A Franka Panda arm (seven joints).
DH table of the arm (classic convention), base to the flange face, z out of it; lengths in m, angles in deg. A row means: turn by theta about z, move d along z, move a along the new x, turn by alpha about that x. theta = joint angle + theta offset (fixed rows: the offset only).
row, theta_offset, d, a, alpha
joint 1, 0, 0.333, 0, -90
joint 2, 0, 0, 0, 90
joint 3, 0, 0.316, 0.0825, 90
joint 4, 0, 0, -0.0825, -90
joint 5, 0, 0.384, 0, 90
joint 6, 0, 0, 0.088, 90
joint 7, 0, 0.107, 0, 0
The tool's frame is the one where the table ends.
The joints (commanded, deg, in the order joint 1, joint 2, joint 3, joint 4, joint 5, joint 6, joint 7), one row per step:
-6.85, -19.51, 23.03, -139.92, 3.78, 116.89, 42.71
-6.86, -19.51, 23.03, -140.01, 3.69, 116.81, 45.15
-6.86, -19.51, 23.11, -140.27, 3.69, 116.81, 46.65
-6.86, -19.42, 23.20, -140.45, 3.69, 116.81, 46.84
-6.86, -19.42, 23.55, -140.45, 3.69, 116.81, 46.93
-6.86, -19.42, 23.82, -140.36, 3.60, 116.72, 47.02
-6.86, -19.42, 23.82, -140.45, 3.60, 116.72, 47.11
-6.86, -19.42, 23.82, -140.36, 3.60, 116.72, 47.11
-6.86, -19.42, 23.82, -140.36, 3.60, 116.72, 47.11
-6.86, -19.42, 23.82, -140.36, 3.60, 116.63, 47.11
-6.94, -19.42, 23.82, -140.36, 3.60, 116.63, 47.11
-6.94, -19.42, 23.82, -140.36, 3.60, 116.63, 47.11
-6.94, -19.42, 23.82, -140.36, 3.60, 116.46, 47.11
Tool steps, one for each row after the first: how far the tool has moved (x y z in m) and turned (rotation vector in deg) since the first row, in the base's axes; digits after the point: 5 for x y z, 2 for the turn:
-0.00046, -0.00039, -0.00080, -0.28, -0.08, -2.40
-0.00164, -0.00036, -0.00289, -0.48, 0.03, -3.85
-0.00242, -0.00012, -0.00498, -0.56, 0.28, -3.98
-0.00312, 0.00238, -0.00534, -0.69, 0.28, -3.74
-0.00347, 0.00436, -0.00503, -0.85, 0.26, -3.52
-0.00383, 0.00416, -0.00572, -0.89, 0.34, -3.62
-0.00347, 0.00436, -0.00503, -0.86, 0.25, -3.61
-0.00347, 0.00436, -0.00503, -0.86, 0.25, -3.61
-0.00365, 0.00431, -0.00515, -0.89, 0.34, -3.62
-0.00347, 0.00374, -0.00515, -0.88, 0.34, -3.70
-0.00347, 0.00374, -0.00515, -0.88, 0.34, -3.70
-0.00380, 0.00364, -0.00538, -0.93, 0.50, -3.71

